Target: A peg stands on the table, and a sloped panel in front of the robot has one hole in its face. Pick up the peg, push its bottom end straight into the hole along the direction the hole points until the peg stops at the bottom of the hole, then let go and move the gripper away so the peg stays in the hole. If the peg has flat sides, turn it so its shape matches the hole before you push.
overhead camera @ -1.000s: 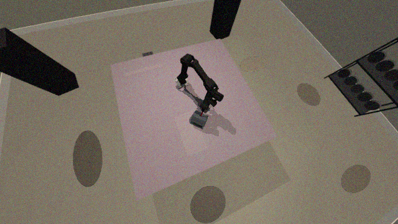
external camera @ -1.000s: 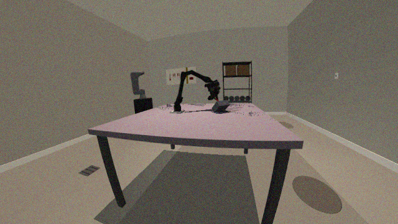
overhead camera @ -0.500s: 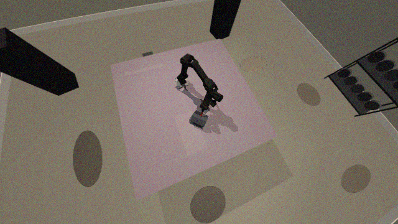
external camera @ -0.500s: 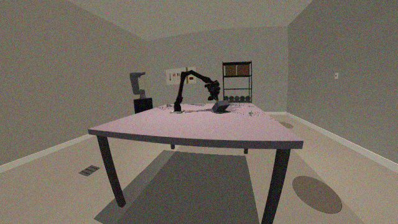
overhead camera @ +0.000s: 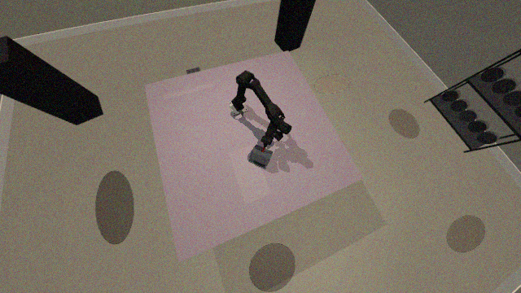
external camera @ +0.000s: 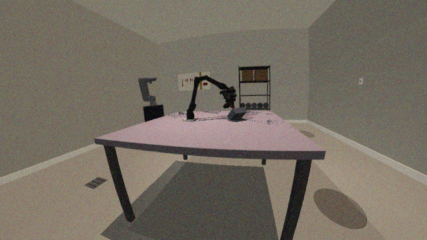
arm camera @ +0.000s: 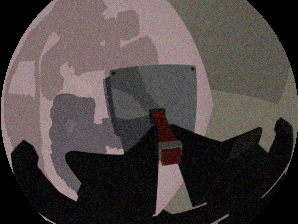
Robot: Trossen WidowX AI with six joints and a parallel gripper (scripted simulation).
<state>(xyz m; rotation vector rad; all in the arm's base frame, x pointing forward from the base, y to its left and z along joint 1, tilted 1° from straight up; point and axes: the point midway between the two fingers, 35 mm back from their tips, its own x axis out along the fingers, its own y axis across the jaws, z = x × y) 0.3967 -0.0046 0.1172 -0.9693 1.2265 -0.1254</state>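
Right now my gripper tip is 20 mm short of the dark grey sloped panel, 40 mm to the left of it and 50 mm above it. From my gripper tip the other things lie so: red peg 10 mm behind, 10 mm to the left, 10 mm above.
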